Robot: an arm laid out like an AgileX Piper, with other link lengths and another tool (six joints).
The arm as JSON. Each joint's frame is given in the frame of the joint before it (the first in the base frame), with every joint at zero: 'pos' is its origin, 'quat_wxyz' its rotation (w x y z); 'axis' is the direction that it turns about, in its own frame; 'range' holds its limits. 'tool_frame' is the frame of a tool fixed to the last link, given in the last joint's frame.
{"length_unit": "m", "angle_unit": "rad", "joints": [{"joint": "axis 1", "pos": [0.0, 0.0, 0.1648], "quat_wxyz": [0.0, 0.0, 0.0, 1.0], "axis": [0.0, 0.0, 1.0], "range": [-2.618, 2.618]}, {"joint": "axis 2", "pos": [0.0, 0.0, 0.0], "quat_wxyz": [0.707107, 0.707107, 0.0, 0.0], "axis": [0.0, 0.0, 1.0], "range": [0.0, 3.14]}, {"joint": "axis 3", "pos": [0.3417, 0.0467, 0.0], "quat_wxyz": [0.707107, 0.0, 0.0, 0.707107], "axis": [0.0, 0.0, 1.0], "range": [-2.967, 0.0]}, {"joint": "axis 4", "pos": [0.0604, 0.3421, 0.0], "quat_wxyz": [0.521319, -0.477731, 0.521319, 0.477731], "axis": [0.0, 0.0, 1.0], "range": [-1.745, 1.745]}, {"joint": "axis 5", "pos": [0.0, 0.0, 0.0], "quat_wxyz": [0.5, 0.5, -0.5, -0.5], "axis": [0.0, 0.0, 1.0], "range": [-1.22, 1.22]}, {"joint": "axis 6", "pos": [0.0, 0.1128, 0.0], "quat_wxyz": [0.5, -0.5, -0.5, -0.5], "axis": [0.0, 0.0, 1.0], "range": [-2.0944, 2.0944]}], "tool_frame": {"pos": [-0.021, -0.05, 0.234], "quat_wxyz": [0.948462, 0.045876, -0.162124, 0.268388]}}
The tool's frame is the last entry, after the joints.
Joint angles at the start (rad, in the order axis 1, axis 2, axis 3, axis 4, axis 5, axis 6):
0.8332, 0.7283, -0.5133, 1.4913, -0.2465, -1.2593
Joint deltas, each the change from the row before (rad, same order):
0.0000, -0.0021, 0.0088, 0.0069, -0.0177, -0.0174
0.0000, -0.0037, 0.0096, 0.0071, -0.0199, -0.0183
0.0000, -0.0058, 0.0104, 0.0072, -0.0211, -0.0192
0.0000, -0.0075, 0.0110, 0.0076, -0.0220, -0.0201
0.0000, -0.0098, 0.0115, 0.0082, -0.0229, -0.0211
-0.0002, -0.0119, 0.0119, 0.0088, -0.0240, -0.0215
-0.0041, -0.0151, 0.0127, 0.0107, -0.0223, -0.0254
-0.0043, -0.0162, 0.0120, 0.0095, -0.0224, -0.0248
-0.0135, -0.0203, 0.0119, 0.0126, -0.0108, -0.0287
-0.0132, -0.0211, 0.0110, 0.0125, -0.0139, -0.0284
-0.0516, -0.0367, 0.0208, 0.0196, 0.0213, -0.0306
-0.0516, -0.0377, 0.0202, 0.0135, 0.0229, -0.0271
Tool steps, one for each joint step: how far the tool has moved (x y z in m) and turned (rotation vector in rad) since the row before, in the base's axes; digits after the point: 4 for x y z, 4 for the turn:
0.0027, -0.0067, -0.0048, -0.0154, -0.0025, -0.0165
0.0027, -0.0077, -0.0046, -0.0159, -0.0034, -0.0186
0.0025, -0.0085, -0.0042, -0.0160, -0.0045, -0.0196
0.0023, -0.0091, -0.0039, -0.0162, -0.0051, -0.0204
0.0020, -0.0098, -0.0033, -0.0158, -0.0060, -0.0212
0.0017, -0.0106, -0.0029, -0.0149, -0.0065, -0.0225
0.0017, -0.0122, -0.0024, -0.0156, -0.0075, -0.0245
0.0015, -0.0124, -0.0015, -0.0150, -0.0085, -0.0247
0.0011, -0.0128, -0.0007, -0.0126, -0.0086, -0.0224
0.0010, -0.0136, 0.0000, -0.0118, -0.0094, -0.0252
0.0007, -0.0188, -0.0019, -0.0016, -0.0064, -0.0292
-0.0001, -0.0178, -0.0002, -0.0017, -0.0116, -0.0273

